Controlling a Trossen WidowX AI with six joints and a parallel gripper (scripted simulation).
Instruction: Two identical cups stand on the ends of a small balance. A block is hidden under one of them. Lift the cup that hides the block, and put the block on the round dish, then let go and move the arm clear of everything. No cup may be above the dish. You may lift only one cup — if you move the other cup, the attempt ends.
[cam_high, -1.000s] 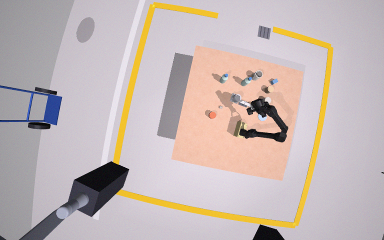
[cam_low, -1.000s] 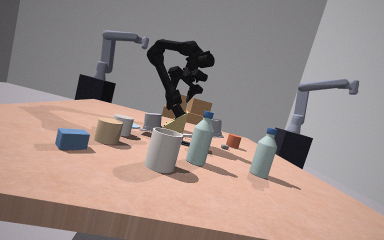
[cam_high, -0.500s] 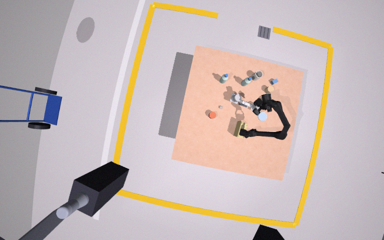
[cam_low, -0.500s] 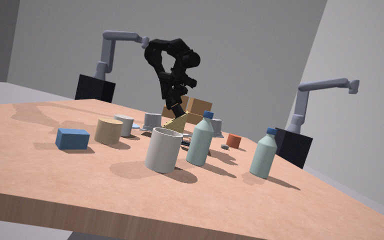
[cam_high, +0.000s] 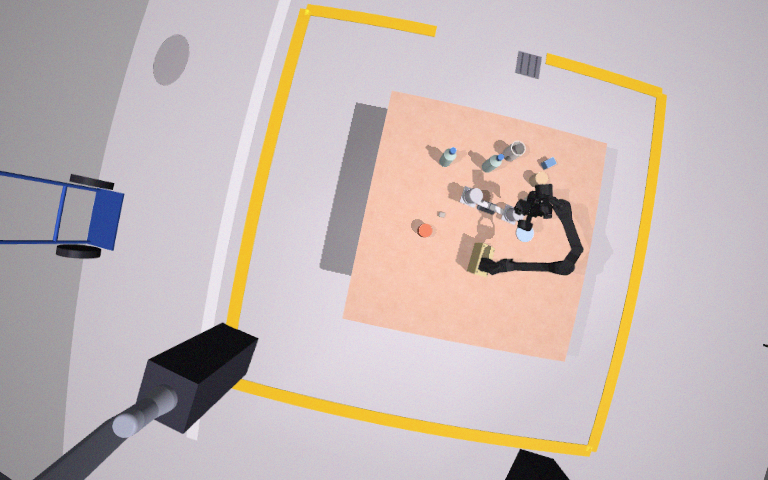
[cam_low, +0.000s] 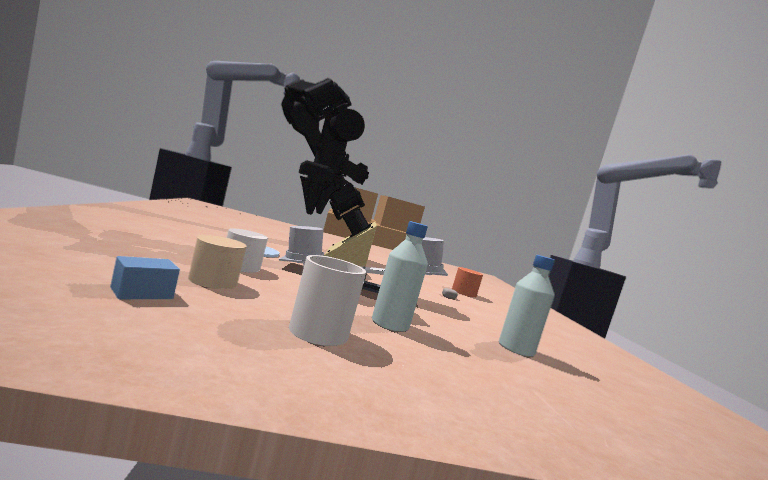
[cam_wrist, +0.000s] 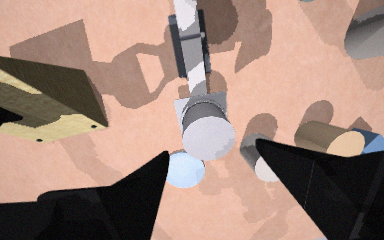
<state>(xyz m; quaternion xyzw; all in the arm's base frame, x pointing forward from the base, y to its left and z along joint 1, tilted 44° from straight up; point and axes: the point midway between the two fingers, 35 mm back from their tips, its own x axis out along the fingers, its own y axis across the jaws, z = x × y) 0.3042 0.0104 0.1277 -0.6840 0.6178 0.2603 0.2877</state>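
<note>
Right now the grey cup is 6 cm below my gripper tip and 2 cm to the right of it. The rest, counted from my gripper tip: small block (8 cm below); round pale blue dish (12 cm to the right, 12 cm below, 6 cm behind); white cylinder (12 cm ahead, 10 cm to the right, 9 cm below).
</note>
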